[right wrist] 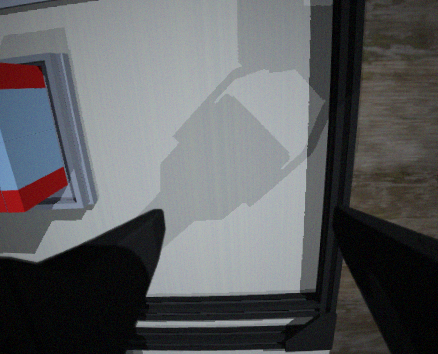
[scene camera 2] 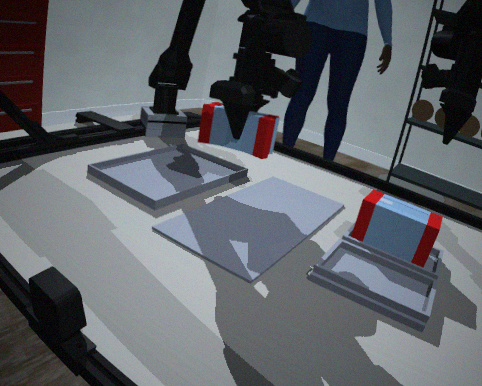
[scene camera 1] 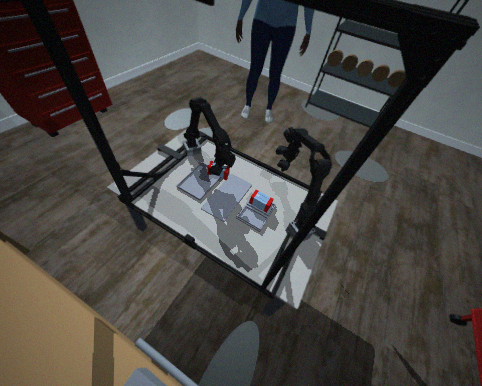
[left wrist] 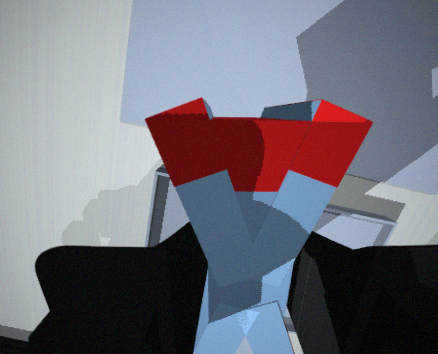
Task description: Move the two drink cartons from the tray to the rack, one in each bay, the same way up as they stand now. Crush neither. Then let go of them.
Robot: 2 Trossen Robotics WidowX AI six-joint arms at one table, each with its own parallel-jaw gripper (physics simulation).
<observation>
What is the right gripper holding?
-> Nothing.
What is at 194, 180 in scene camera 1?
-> A grey tray.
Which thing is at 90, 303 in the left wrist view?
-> The left gripper.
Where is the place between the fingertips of the right gripper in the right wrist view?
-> At 248, 218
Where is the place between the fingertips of the right gripper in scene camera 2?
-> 446, 141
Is the right gripper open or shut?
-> Open.
</observation>
